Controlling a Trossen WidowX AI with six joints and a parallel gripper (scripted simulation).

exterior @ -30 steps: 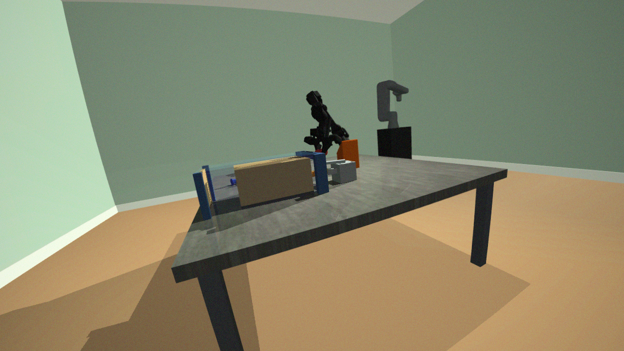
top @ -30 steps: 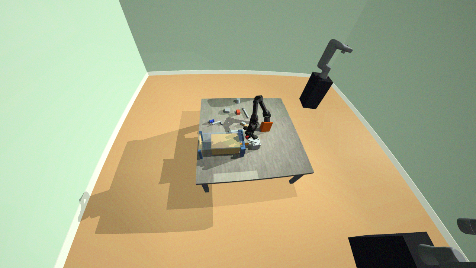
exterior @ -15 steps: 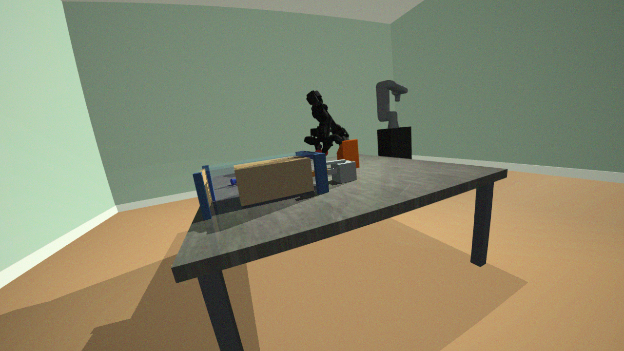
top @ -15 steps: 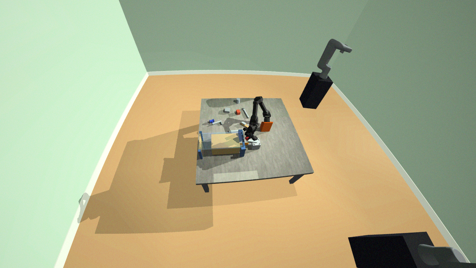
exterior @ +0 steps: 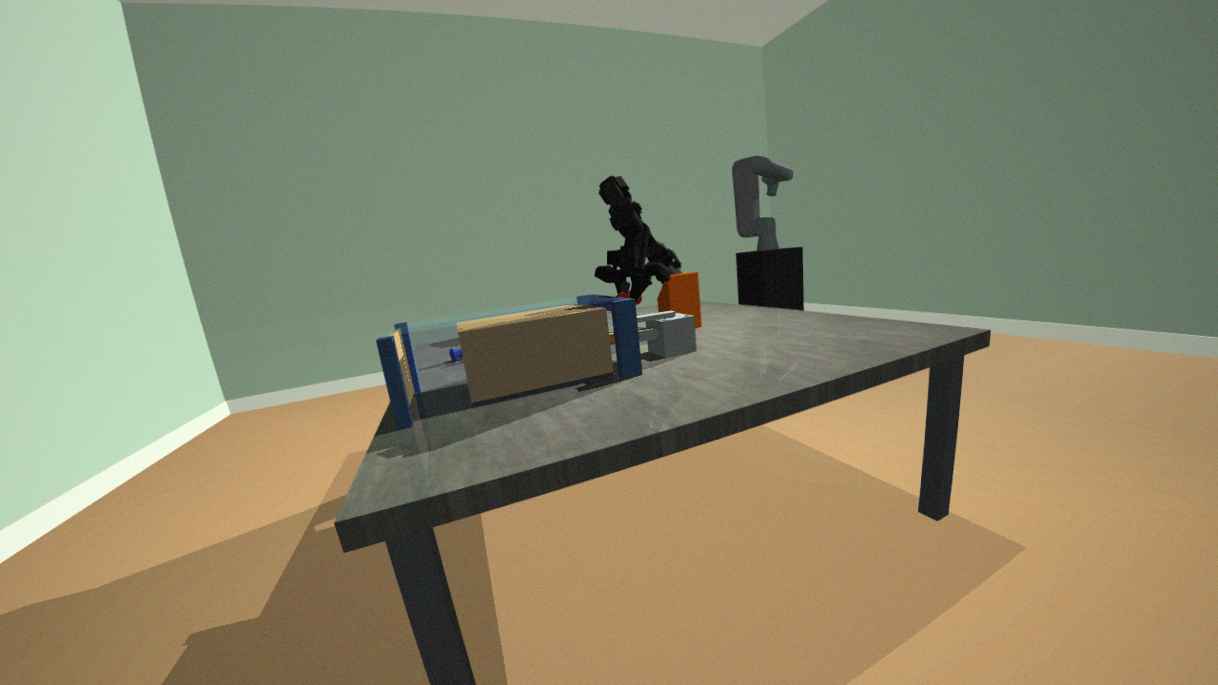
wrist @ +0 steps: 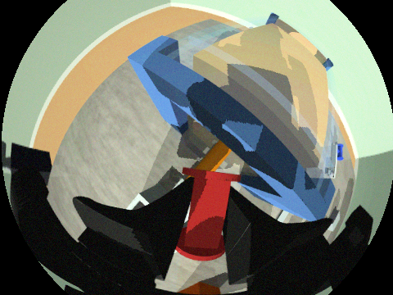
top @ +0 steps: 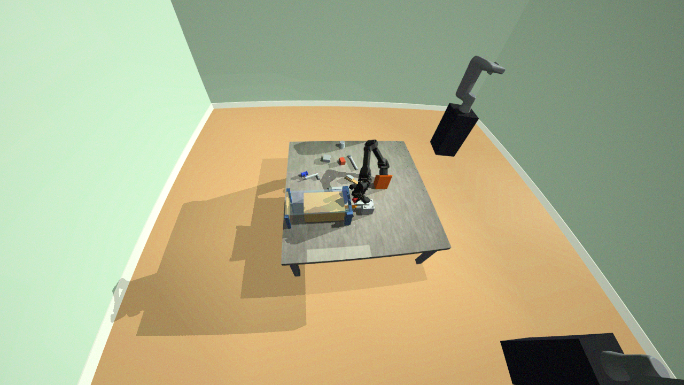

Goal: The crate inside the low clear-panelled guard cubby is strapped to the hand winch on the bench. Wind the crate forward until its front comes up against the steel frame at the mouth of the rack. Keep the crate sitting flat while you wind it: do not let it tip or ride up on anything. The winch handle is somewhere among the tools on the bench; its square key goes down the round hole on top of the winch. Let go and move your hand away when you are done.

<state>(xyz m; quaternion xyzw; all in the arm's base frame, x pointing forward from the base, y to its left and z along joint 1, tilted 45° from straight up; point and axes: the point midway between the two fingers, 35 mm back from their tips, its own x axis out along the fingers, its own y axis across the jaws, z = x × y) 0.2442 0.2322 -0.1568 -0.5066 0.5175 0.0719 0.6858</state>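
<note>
Right now my gripper tip is 130 mm past the grey winch, 100 mm above it and 20 mm to the left of it. From my gripper tip the other things lie so: tan-handled tool: 310 mm to the right, 110 mm below, 20 mm behind; red knob: 10 mm to the right, 10 mm behind; grey bar: 230 mm to the right, 130 mm below, 110 mm ahead.
</note>
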